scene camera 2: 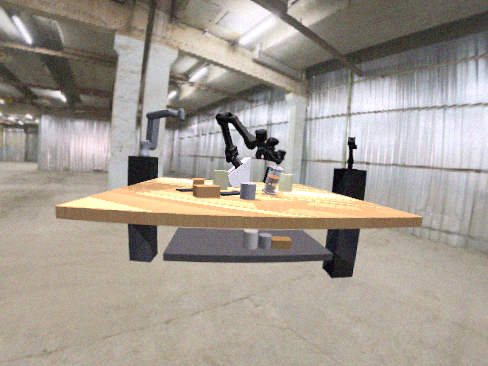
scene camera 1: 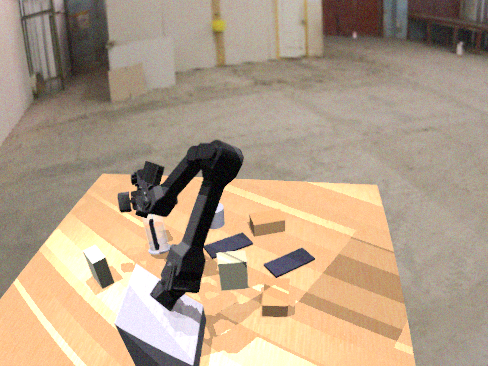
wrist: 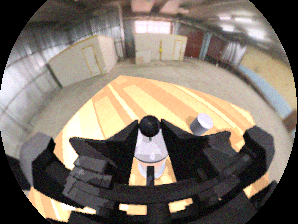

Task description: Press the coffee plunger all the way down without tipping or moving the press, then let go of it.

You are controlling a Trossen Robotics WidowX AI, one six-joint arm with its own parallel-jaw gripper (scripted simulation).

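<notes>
The gripper (wrist: 149, 121) is visible, and so is a coffee press (scene camera 1: 158, 243), which the wrist view shows as well, with the press (wrist: 151, 152) there. You'd also see a pale block (scene camera 1: 97, 262) and a pale block (scene camera 1: 233, 270).
</notes>
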